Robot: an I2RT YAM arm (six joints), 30 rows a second.
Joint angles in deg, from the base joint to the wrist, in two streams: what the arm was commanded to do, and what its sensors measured. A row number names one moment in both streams.
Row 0, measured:
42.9, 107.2, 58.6, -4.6, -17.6, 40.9
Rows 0 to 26, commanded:
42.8, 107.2, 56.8, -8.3, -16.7, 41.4
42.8, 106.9, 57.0, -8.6, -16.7, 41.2
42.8, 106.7, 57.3, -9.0, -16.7, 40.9
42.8, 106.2, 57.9, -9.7, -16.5, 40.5
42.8, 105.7, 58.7, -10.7, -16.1, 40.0
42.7, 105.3, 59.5, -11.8, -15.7, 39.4
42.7, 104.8, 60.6, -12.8, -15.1, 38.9
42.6, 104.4, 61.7, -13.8, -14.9, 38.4
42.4, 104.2, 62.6, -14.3, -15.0, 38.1
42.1, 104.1, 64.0, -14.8, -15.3, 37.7
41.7, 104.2, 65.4, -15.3, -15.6, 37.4
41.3, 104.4, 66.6, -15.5, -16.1, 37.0
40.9, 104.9, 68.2, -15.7, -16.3, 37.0
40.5, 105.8, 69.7, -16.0, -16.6, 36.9
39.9, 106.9, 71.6, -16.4, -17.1, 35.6
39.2, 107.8, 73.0, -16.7, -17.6, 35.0
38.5, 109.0, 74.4, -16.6, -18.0, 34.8
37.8, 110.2, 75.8, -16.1, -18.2, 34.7
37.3, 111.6, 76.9, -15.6, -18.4, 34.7
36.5, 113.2, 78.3, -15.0, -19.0, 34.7
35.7, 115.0, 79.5, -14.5, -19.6, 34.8
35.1, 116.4, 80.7, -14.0, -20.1, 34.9
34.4, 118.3, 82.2, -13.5, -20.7, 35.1
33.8, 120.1, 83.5, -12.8, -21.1, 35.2
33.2, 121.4, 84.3, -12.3, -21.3, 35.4
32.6, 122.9, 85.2, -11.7, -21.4, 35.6
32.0, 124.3, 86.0, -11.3, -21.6, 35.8
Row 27, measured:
33.3, 120.9, 84.1, -11.9, -20.0, 35.9
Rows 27 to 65, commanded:
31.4, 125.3, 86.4, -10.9, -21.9, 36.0
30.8, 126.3, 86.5, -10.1, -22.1, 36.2
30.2, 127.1, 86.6, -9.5, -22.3, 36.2
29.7, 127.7, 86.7, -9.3, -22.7, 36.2
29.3, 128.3, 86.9, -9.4, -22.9, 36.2
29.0, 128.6, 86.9, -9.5, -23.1, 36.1
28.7, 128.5, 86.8, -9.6, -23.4, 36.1
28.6, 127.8, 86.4, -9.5, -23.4, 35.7
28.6, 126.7, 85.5, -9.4, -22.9, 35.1
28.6, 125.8, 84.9, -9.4, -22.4, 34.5
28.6, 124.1, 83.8, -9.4, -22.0, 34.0
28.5, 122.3, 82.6, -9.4, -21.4, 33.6
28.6, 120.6, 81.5, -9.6, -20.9, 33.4
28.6, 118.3, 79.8, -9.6, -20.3, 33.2
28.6, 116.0, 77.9, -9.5, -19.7, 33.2
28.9, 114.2, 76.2, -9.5, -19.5, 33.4
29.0, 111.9, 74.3, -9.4, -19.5, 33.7
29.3, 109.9, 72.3, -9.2, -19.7, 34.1
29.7, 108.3, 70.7, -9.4, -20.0, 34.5
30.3, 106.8, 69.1, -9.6, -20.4, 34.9
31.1, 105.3, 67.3, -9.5, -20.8, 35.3
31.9, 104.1, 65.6, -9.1, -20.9, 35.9
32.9, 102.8, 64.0, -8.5, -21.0, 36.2
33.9, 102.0, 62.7, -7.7, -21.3, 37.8
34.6, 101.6, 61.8, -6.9, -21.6, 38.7
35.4, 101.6, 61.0, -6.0, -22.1, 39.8
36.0, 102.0, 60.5, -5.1, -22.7, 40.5
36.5, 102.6, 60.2, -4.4, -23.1, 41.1
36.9, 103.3, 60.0, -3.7, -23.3, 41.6
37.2, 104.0, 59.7, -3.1, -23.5, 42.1
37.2, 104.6, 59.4, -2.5, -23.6, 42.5
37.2, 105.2, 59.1, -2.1, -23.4, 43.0
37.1, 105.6, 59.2, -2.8, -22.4, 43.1
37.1, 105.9, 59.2, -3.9, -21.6, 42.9
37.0, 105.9, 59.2, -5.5, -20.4, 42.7
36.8, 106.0, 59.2, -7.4, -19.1, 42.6
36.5, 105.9, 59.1, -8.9, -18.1, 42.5
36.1, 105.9, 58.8, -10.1, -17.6, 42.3
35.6, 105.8, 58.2, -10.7, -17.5, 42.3
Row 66, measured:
36.6, 105.7, 59.3, -6.7, -20.2, 42.0
